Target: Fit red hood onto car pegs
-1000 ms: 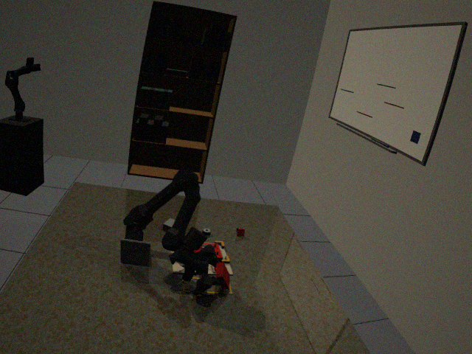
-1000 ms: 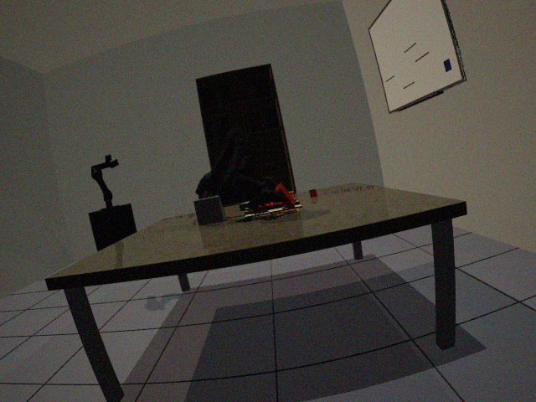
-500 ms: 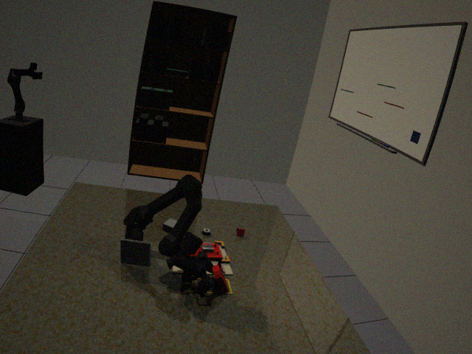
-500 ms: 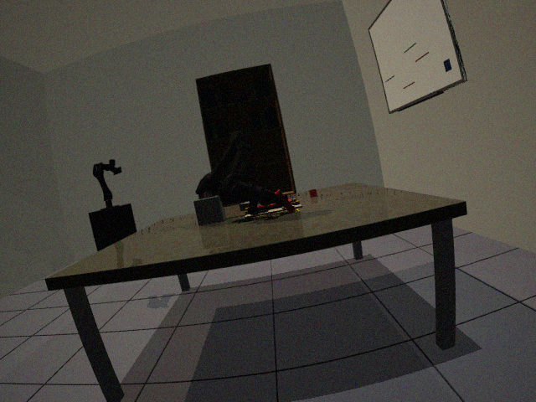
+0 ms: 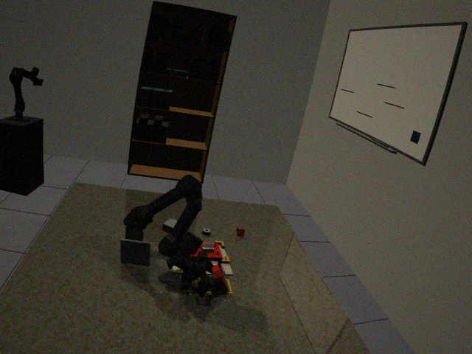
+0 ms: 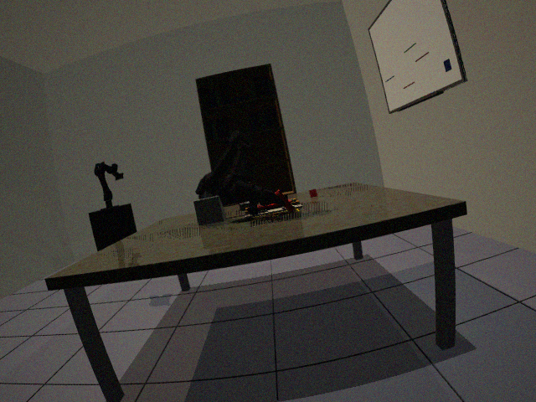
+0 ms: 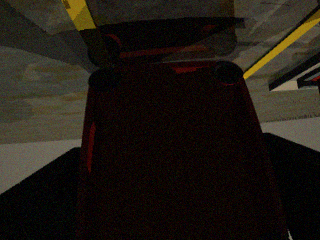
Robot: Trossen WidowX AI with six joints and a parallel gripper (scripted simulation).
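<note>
Right now the red hood is 10 mm above my gripper tip.
</note>
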